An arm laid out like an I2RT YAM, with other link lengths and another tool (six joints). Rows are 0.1 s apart.
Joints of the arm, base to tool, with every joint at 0 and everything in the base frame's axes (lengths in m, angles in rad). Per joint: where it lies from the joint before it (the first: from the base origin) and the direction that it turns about. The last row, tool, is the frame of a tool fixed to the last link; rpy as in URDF.
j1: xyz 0.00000 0.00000 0.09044 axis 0 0 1
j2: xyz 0.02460 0.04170 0.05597 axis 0 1 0
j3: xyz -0.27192 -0.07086 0.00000 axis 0 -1 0
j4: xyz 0.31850 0.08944 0.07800 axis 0 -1 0
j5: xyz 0.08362 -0.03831 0.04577 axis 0 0 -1
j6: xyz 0.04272 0.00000 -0.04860 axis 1 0 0
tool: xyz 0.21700 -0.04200 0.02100 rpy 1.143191 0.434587 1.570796
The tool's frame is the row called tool.
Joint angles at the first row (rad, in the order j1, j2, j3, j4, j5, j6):
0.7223, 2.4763, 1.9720, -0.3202, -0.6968, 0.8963
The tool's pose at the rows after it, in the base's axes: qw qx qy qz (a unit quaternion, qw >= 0); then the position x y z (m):
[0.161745 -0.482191 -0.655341 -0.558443 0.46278 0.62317 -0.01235]
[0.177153 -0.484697 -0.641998 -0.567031 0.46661 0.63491 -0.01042]
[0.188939 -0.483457 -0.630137 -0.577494 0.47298 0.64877 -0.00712]
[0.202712 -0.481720 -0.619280 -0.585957 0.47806 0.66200 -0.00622]
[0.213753 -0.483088 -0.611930 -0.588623 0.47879 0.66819 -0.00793]
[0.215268 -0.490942 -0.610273 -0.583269 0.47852 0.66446 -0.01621]
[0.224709 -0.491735 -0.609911 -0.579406 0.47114 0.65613 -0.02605]
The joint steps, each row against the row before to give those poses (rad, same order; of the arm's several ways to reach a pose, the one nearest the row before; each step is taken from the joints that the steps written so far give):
-0.0007, 0.0340, 0.0374, 0.0305, -0.0248, 0.0416
-0.0012, 0.0374, 0.0374, 0.0404, -0.0293, 0.0419
0.0012, 0.0488, 0.0607, 0.0332, -0.0218, 0.0366
0.0007, 0.0565, 0.0683, 0.0294, -0.0252, 0.0355
-0.0004, 0.0297, 0.0274, 0.0252, -0.0190, 0.0279
-0.0038, 0.0035, -0.0133, 0.0072, -0.0012, 0.0103
-0.0080, -0.0233, -0.0737, 0.0404, -0.0240, -0.0008

